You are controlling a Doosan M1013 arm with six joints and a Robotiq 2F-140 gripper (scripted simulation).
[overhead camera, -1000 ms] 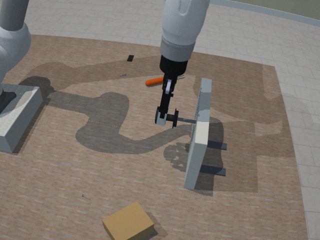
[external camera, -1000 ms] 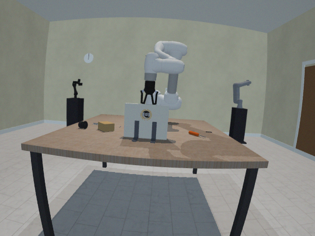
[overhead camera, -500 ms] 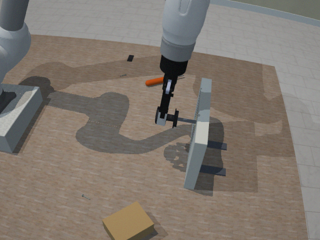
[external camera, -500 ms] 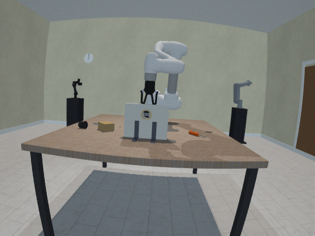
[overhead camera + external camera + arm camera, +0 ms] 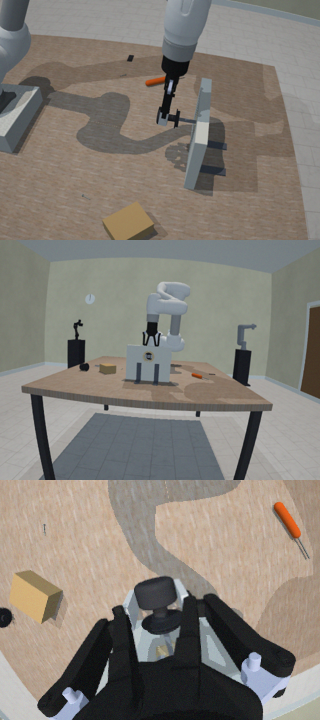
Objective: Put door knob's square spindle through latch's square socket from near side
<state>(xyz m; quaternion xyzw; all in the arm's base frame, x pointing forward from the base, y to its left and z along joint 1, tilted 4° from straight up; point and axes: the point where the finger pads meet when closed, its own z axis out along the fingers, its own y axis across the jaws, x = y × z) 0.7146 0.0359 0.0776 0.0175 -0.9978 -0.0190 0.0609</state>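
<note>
Now: the white door panel 120 mm ahead of my hand and 50 mm below it. Round my hand: tan box 30 mm behind, 340 mm to the right, 160 mm below; small black piece 270 mm behind, 530 mm to the left, 190 mm below; small screw 200 mm behind, 260 mm to the right, 190 mm below.
</note>
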